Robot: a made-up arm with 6 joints.
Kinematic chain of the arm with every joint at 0, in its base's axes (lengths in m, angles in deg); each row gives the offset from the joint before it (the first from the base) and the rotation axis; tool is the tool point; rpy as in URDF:
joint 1: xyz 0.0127 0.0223 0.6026 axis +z
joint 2: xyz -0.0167 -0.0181 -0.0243 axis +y
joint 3: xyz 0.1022 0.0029 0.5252 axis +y
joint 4: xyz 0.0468 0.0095 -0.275 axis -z
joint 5: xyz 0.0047 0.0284 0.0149 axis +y
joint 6: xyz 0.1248 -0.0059 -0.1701 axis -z
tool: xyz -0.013 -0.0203 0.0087 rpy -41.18 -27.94 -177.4
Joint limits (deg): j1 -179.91..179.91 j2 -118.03..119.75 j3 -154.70..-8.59 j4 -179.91..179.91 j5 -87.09..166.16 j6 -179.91..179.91
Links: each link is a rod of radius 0.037 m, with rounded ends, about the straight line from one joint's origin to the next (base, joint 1, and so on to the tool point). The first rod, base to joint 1, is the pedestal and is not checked.
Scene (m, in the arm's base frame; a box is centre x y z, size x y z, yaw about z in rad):
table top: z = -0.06
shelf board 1: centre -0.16 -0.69 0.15 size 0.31 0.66 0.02 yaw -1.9
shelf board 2: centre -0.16 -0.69 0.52 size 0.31 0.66 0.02 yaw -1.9
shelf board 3: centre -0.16 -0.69 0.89 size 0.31 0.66 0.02 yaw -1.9
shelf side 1: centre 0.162 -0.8 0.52 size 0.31 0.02 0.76 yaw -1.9
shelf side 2: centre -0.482 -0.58 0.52 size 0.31 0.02 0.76 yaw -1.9
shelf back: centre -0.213 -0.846 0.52 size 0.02 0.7 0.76 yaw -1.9
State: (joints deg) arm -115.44 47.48 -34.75 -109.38 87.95 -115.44
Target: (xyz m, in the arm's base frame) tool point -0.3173 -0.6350 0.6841
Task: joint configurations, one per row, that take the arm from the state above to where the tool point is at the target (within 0.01 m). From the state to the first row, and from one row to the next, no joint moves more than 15 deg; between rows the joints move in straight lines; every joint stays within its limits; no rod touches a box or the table.
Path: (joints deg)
1: -111.00 36.27 -33.47 -109.50 87.14 -115.47
2: -106.56 25.05 -32.19 -109.62 86.34 -115.50
3: -102.12 13.84 -30.92 -109.73 85.53 -115.53
4: -103.11 21.53 -45.19 -114.55 87.31 -114.88
5: -104.09 29.22 -59.47 -119.37 89.08 -114.23
6: -105.08 36.90 -73.74 -124.18 90.86 -113.58

